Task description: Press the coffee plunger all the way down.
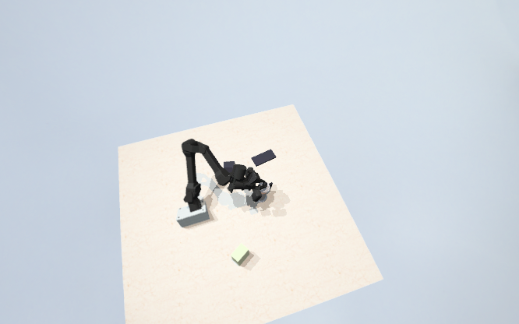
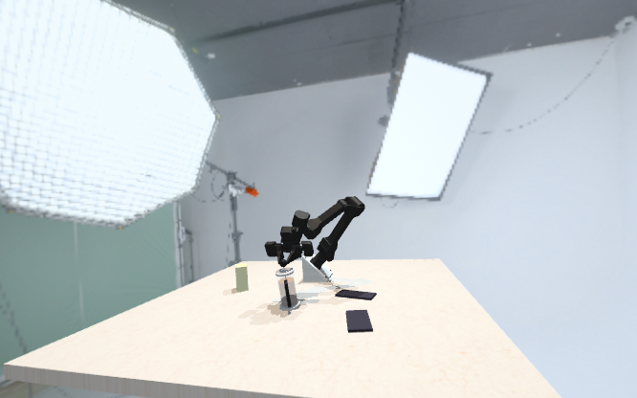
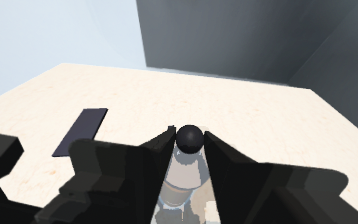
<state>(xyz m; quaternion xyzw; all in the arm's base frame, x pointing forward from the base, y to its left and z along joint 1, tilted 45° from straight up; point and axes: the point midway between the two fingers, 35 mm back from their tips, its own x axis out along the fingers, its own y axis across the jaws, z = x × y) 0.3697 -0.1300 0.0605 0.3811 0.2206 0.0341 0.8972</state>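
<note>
My gripper tip is 10 mm to the right of the glass coffee press and 80 mm above it.
</note>
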